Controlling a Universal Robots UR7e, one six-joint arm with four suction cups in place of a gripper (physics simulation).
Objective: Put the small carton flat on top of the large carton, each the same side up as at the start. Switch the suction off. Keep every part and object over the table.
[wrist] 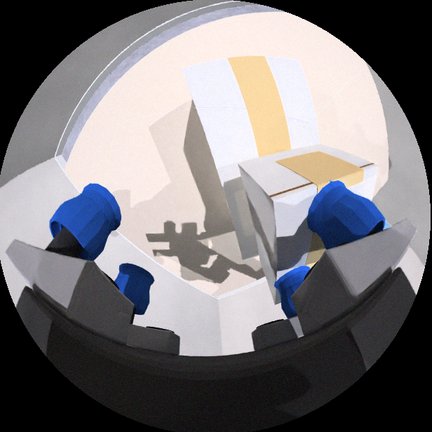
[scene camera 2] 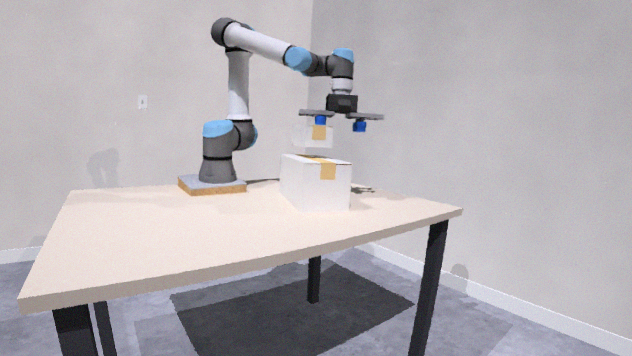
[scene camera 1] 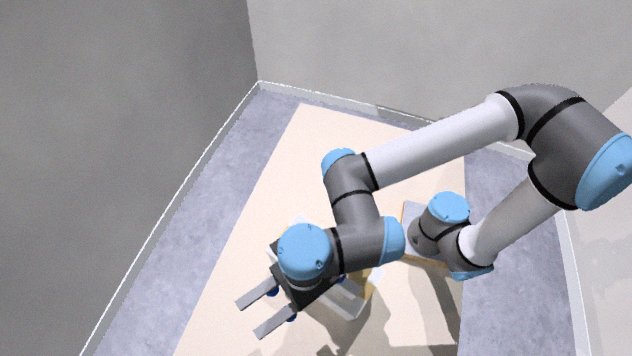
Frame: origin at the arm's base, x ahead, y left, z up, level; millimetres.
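Seen in the pictures: hand at its tool point: (scene camera 2: 339, 130); arm's base at its link origin: (scene camera 2: 217, 179) (scene camera 1: 427, 236).
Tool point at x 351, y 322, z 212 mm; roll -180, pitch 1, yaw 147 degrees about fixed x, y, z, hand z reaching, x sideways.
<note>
Offsets run from my tool point to a thing's top centre. "pt": to the spot under its first point. Level surfaces: height alone.
The small carton {dx -66, dy -74, dz +14 mm} (scene camera 2: 324, 142) (wrist: 260, 172), white with tan tape, hangs about level under my gripper (scene camera 1: 306, 295) (scene camera 2: 341, 111) (wrist: 215, 250). The gripper is shut on it: the cups on one side sit on its top, while the other side's blue cups hang free. The large carton {dx -29, dy -92, dz -101 mm} (scene camera 2: 325, 190) (wrist: 215, 110), white with a tan tape strip, stands on the table {dz -254 mm} (scene camera 1: 310, 135) (scene camera 2: 165, 240) (wrist: 135, 100). In scene camera 2 a gap shows between the small carton and the large carton's top. In scene camera 1 the arm and gripper hide much of both cartons.
The arm's base stands on a grey-topped block (scene camera 1: 411, 212) (scene camera 2: 212, 189) at one side of the table. The table's right corner {pt dx +324, dy +312, dz -261 mm} (scene camera 2: 457, 211) lies beyond the large carton in scene camera 2. Grey walls stand behind the table. Shadows of the arm and cartons fall on the table.
</note>
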